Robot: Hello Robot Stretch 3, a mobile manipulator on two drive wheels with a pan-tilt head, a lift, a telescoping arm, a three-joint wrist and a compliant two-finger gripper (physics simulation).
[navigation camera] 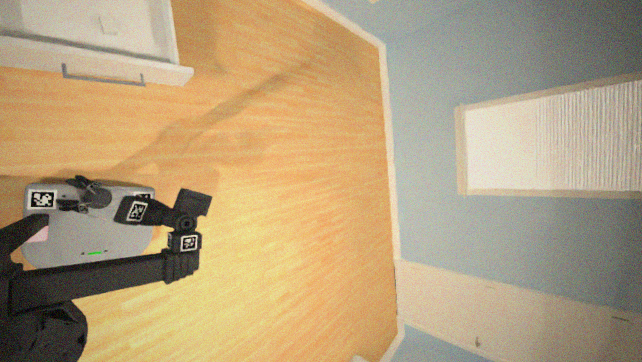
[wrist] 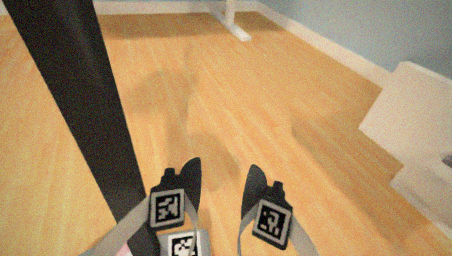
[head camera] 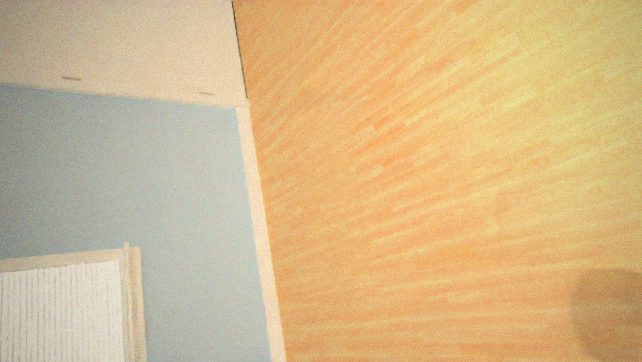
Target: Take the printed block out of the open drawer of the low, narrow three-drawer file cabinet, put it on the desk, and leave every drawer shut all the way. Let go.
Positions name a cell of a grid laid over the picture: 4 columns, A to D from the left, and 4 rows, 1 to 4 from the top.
My gripper shows in the navigation camera view (A3) and in the wrist view (B3); in the head camera view it is out of frame.
